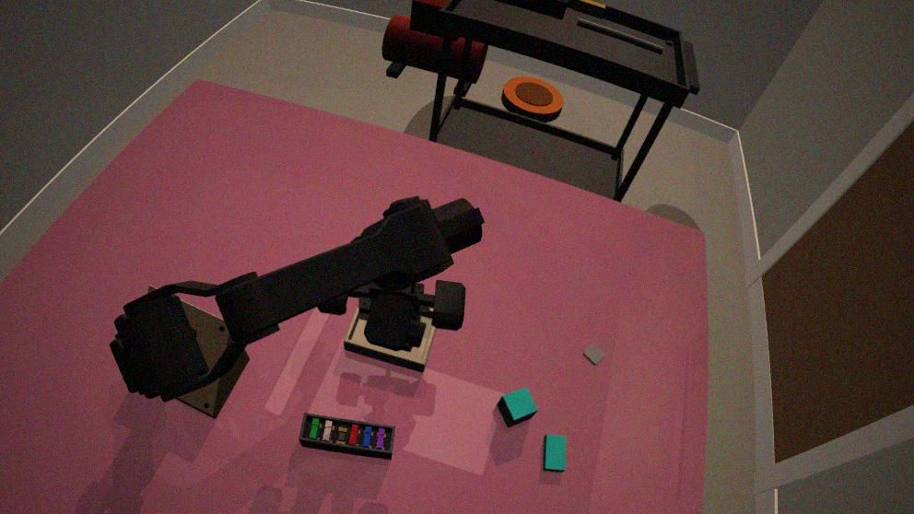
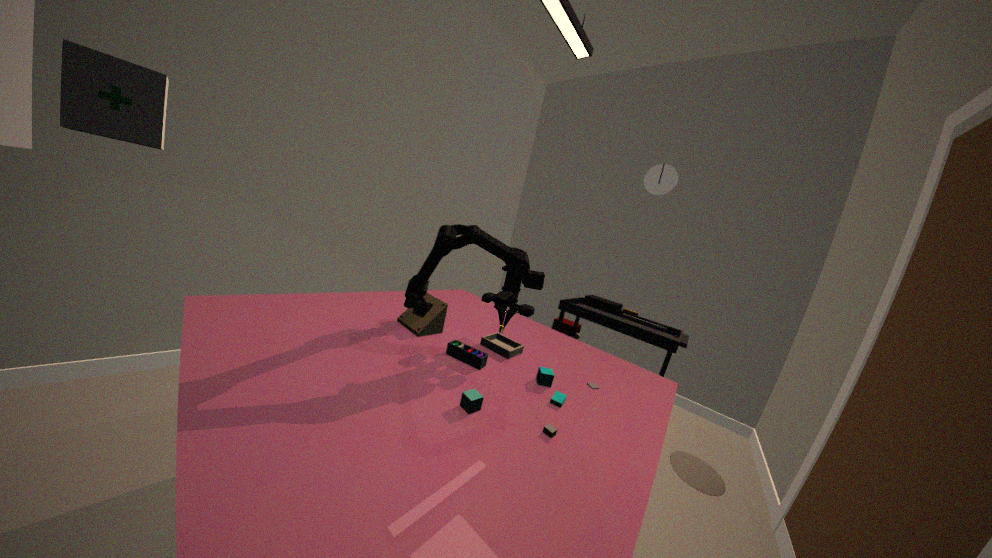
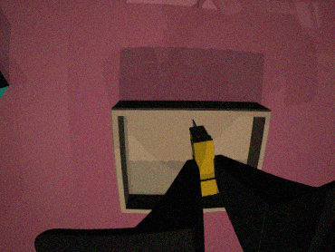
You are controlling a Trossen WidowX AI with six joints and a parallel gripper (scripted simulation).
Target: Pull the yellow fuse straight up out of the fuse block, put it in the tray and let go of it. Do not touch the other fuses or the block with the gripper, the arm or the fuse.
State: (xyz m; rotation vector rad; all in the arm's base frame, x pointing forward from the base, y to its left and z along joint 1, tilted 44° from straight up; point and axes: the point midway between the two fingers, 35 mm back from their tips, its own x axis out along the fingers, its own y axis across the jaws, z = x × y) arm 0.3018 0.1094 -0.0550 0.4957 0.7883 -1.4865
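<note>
Now: gripper tip 1 cm above the yellow fuse. From my gripper tip the other things lie so: teal cube 15 cm ahead, 32 cm to the right, 8 cm below; then grey tile 34 cm ahead, 10 cm to the left, 10 cm below; then beige tray 1 cm behind, 4 cm to the left, 10 cm below.
</note>
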